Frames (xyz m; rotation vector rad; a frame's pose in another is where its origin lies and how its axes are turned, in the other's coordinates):
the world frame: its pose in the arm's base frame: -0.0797 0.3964 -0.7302 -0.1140 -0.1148 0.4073
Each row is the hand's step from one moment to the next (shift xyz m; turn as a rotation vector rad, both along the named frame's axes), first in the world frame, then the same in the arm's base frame.
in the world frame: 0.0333 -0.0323 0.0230 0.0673 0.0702 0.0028
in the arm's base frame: 0.0398 -0.0141 0.0300 0.0338 0.0912 -0.0007
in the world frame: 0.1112 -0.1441 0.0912 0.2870 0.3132 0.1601
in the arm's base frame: 0.1451 -0.0789 0.1191 0.1188 0.4147 0.1416
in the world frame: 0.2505 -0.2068 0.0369 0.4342 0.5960 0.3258
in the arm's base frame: 0.3037 -0.0850 0.0861 0.1211 0.7460 0.2804
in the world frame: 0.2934 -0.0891 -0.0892 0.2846 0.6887 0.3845
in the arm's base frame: 0.3141 0.0286 -0.0503 -0.0592 0.7758 0.3128
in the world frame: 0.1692 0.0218 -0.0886 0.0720 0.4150 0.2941
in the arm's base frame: 0.1577 0.0800 -0.0754 -0.1348 0.4330 0.2413
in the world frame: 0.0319 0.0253 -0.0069 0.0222 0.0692 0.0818
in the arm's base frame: 0.0202 0.0353 -0.0074 -0.0176 0.0792 0.0735
